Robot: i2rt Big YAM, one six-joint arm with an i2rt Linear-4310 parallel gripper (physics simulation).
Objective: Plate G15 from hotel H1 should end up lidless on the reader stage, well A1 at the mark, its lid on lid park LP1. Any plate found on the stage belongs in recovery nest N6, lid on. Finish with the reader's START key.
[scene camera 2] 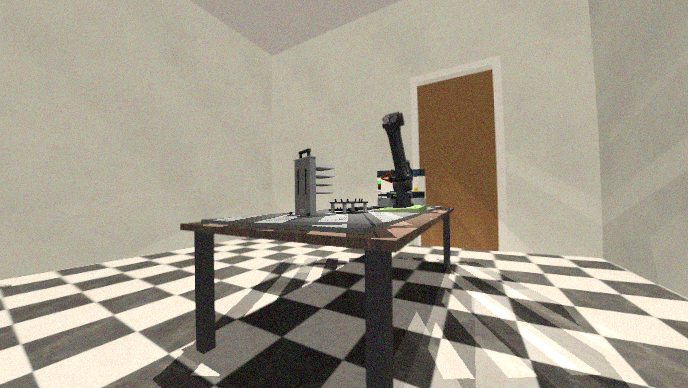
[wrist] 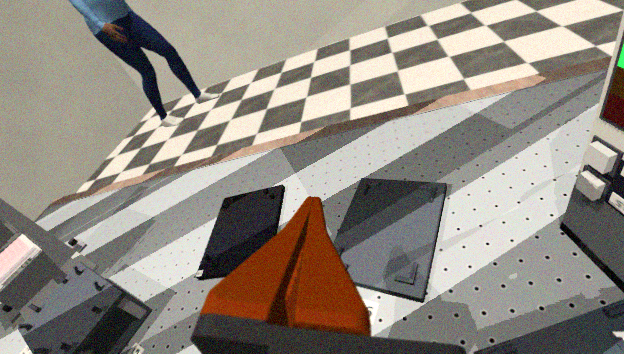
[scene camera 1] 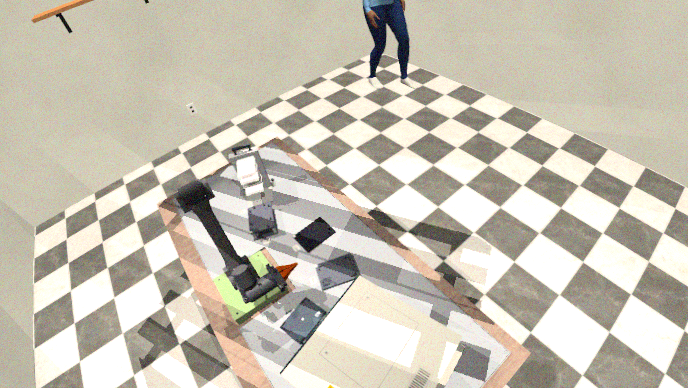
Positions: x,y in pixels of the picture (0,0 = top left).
Labels:
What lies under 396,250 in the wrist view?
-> An N6 nest.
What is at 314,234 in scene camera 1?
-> A black LP1 pad.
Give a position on a dark stage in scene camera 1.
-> At 298,329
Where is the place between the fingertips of my gripper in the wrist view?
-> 314,205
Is my gripper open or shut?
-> Shut.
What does my gripper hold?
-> Nothing.

